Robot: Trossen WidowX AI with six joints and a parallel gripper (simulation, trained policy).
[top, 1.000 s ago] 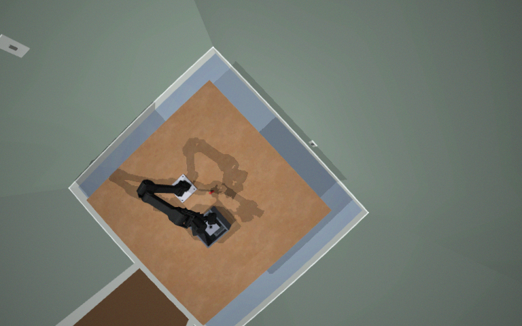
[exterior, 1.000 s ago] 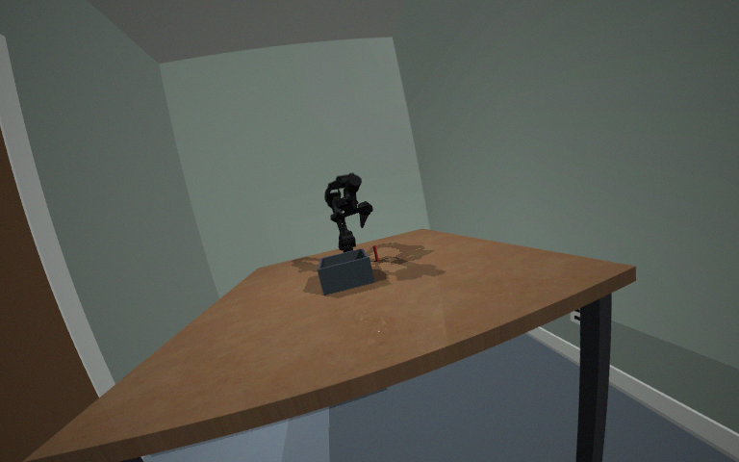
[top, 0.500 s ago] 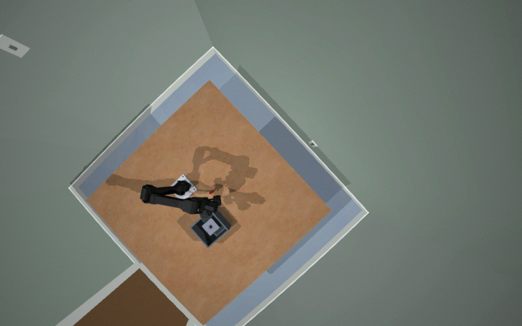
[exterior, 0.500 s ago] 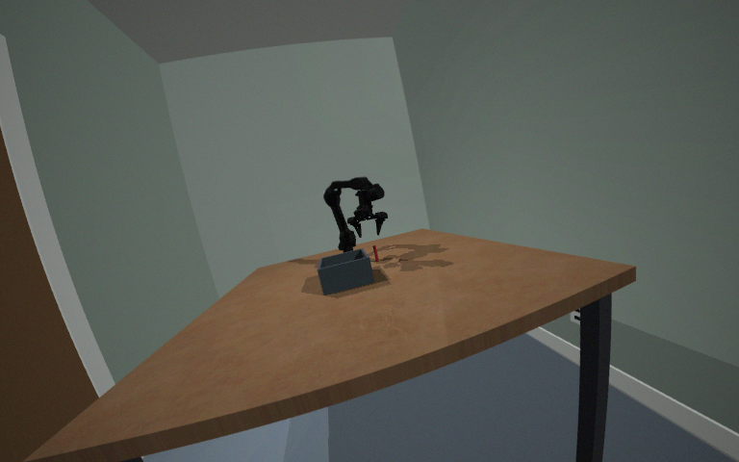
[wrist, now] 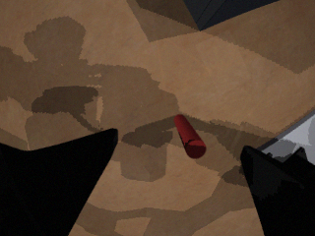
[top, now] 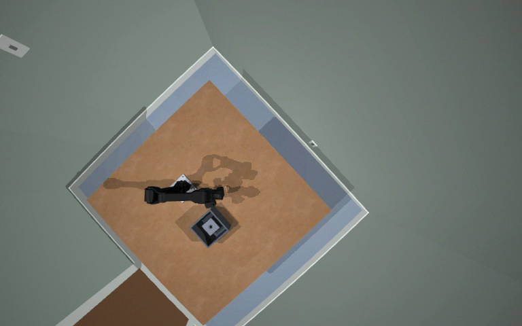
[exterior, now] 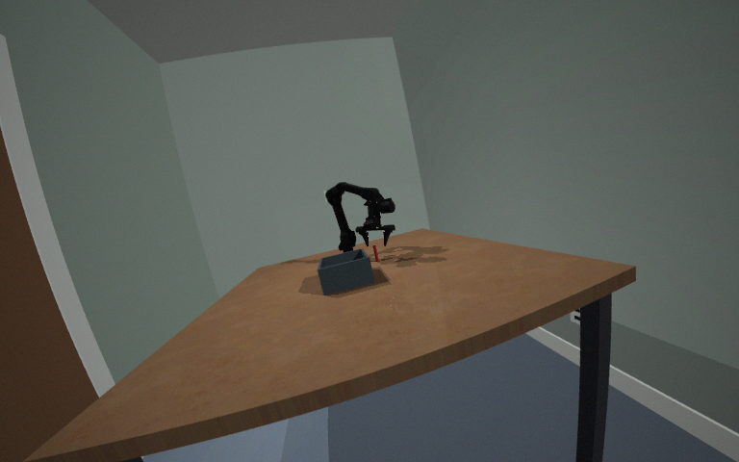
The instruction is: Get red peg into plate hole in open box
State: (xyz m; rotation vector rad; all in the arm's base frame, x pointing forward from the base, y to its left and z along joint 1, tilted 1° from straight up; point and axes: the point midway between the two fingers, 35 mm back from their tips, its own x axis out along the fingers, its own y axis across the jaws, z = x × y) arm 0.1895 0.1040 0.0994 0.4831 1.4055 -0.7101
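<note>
Now: gripper tip 4 cm above the red peg, 1 cm to the left of it and 1 cm past it. Also, from my gripper tip: grey plate 20 cm to the right, 13 cm ahead, 3 cm below; then dark grey box 20 cm to the right, 13 cm ahead, 5 cm below.
</note>
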